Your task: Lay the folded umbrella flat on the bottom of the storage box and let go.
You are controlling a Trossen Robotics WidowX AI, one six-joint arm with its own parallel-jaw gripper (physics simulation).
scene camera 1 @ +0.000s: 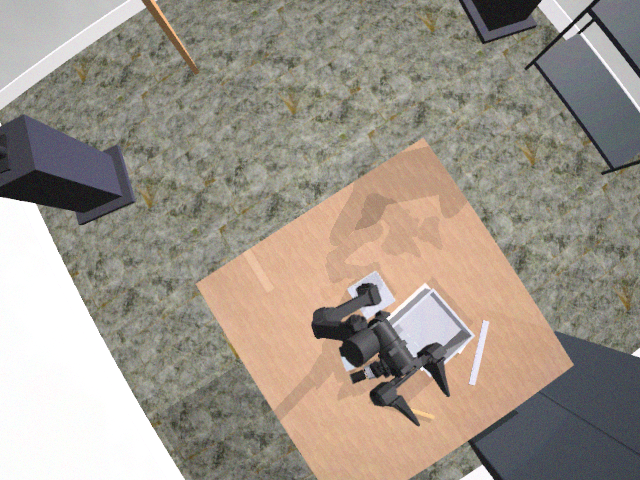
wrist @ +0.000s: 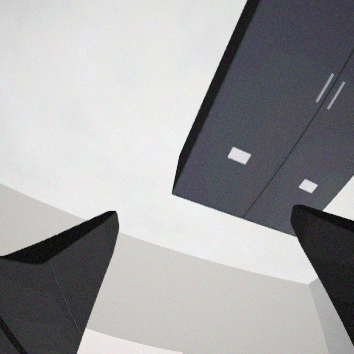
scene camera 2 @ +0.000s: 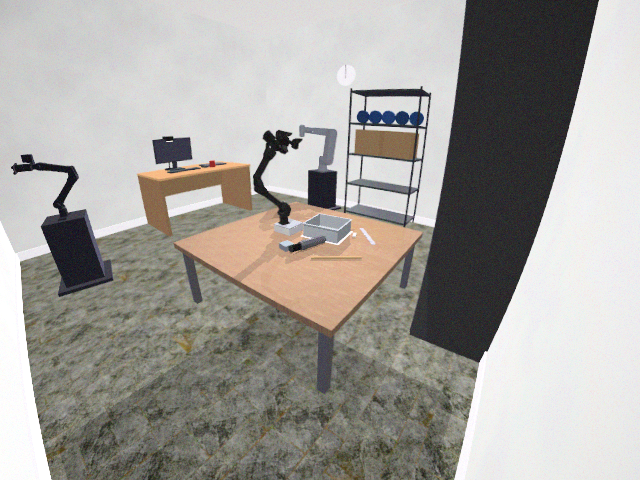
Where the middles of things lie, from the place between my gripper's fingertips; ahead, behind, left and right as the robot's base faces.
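Labels:
My hand is a little short of the storage box (scene camera 1: 427,318), a good way to the right of it, and far above it.

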